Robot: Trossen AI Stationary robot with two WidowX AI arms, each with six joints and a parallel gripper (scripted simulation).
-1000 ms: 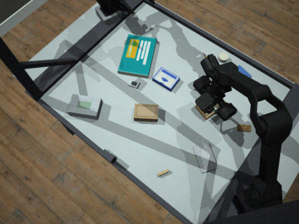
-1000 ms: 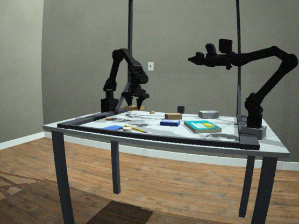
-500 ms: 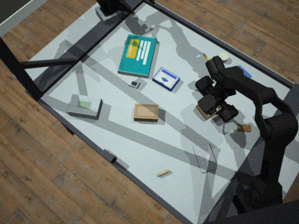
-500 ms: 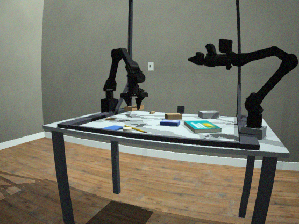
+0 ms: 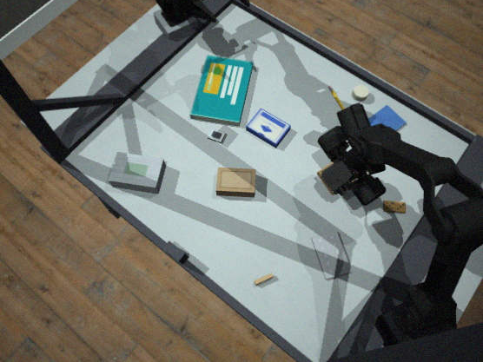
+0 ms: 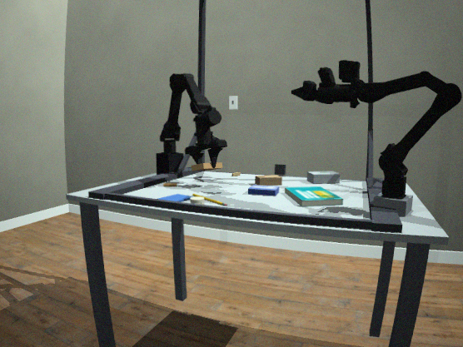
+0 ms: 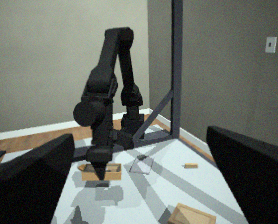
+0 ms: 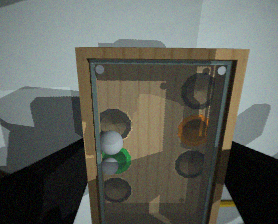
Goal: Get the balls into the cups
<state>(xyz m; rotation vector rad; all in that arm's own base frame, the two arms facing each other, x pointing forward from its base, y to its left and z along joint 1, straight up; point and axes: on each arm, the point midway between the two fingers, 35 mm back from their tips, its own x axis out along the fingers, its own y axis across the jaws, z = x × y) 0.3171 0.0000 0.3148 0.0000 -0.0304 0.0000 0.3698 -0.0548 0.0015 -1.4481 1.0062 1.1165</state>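
Right now the covered wooden puzzle is 30 mm below my right hand and 10 mm to the left of it.
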